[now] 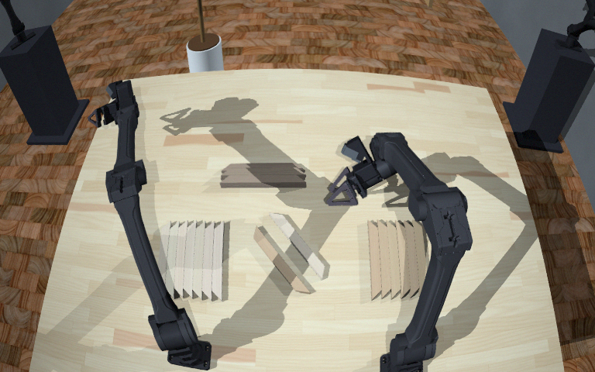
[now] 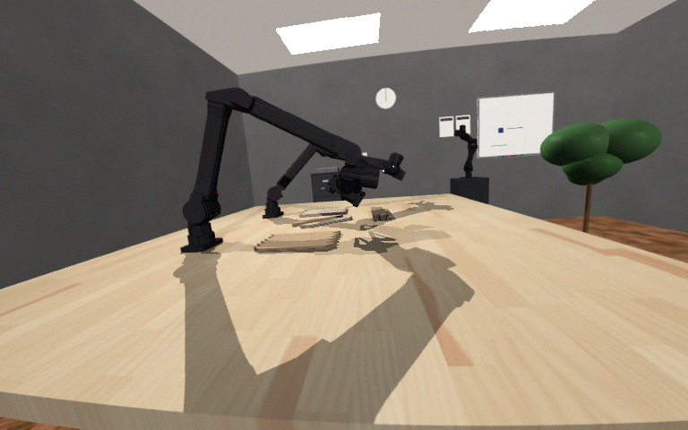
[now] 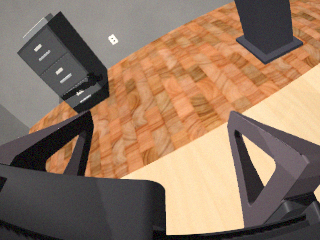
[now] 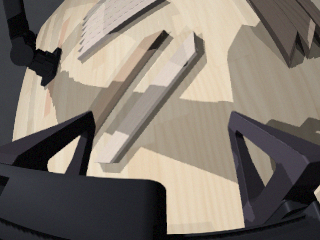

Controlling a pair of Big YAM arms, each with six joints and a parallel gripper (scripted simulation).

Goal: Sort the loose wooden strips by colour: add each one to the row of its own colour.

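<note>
Right now the tan strip is 70 cm to the right of my left hand, 40 cm behind it and 17 cm below it.
</note>
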